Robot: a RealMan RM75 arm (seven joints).
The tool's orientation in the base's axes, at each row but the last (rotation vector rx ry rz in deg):
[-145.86, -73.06, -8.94]
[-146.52, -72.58, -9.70]
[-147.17, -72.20, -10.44]
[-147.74, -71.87, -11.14]
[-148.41, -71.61, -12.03]
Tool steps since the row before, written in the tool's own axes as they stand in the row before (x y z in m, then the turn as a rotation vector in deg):
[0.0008, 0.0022, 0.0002, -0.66, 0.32, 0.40]
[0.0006, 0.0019, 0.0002, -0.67, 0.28, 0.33]
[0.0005, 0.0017, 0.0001, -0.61, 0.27, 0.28]
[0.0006, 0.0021, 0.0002, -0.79, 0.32, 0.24]
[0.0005, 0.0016, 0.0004, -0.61, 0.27, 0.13]
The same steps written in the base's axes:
[0.0022, -0.0006, -0.0005, -0.16, -0.57, -0.59]
[0.0019, -0.0006, -0.0004, -0.19, -0.57, -0.52]
[0.0016, -0.0006, -0.0003, -0.16, -0.54, -0.46]
[0.0020, -0.0007, -0.0004, -0.23, -0.71, -0.47]
[0.0016, -0.0005, -0.0005, -0.16, -0.58, -0.32]

